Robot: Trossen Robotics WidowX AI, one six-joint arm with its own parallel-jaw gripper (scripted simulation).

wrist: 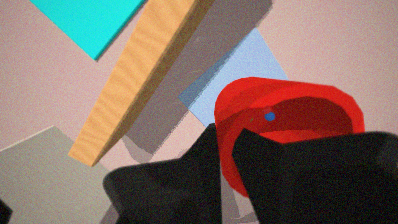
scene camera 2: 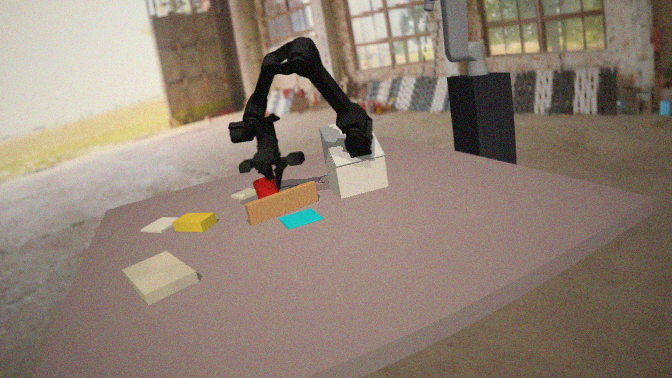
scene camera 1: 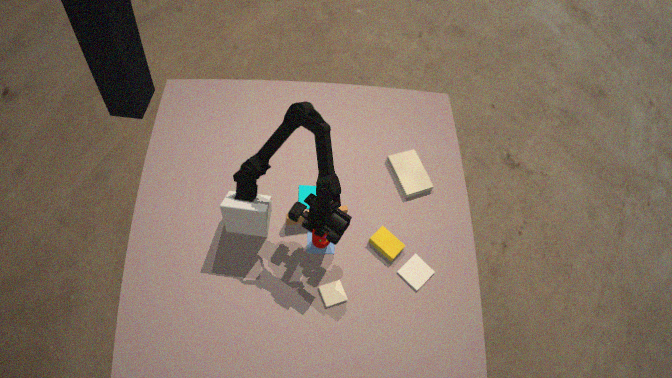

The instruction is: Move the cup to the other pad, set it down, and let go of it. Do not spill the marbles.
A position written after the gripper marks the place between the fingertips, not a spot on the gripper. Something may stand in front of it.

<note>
In view: the gripper (scene camera 2: 277, 190), a red cup (wrist: 303, 111), a pale blue pad (wrist: 250, 57) and a wooden wall (scene camera 2: 261, 210).
The gripper also shows in the wrist view (wrist: 219, 127) and in scene camera 1 (scene camera 1: 314, 232).
</note>
